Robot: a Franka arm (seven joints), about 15 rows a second.
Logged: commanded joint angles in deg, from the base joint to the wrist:
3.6, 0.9, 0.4, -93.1, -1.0, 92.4, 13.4
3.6, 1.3, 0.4, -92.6, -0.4, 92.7, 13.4
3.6, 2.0, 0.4, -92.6, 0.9, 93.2, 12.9
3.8, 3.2, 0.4, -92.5, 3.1, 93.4, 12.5
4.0, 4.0, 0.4, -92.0, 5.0, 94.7, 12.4
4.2, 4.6, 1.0, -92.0, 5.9, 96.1, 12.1
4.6, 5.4, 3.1, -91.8, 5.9, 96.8, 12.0
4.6, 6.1, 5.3, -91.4, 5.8, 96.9, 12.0
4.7, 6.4, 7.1, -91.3, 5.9, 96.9, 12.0
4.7, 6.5, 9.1, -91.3, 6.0, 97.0, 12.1
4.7, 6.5, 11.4, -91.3, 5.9, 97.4, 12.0
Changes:
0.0, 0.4, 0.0, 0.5, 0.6, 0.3, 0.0
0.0, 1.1, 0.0, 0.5, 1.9, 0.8, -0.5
0.2, 2.3, 0.0, 0.6, 4.1, 1.0, -0.9
0.4, 3.1, 0.0, 1.1, 6.0, 2.3, -1.0
0.6, 3.7, 0.6, 1.1, 6.9, 3.7, -1.3
1.0, 4.5, 2.7, 1.3, 6.9, 4.4, -1.4
1.0, 5.2, 4.9, 1.7, 6.8, 4.5, -1.4
1.1, 5.5, 6.7, 1.8, 6.9, 4.5, -1.4
1.1, 5.6, 8.7, 1.8, 7.0, 4.6, -1.3
1.1, 5.6, 11.0, 1.8, 6.9, 5.0, -1.4

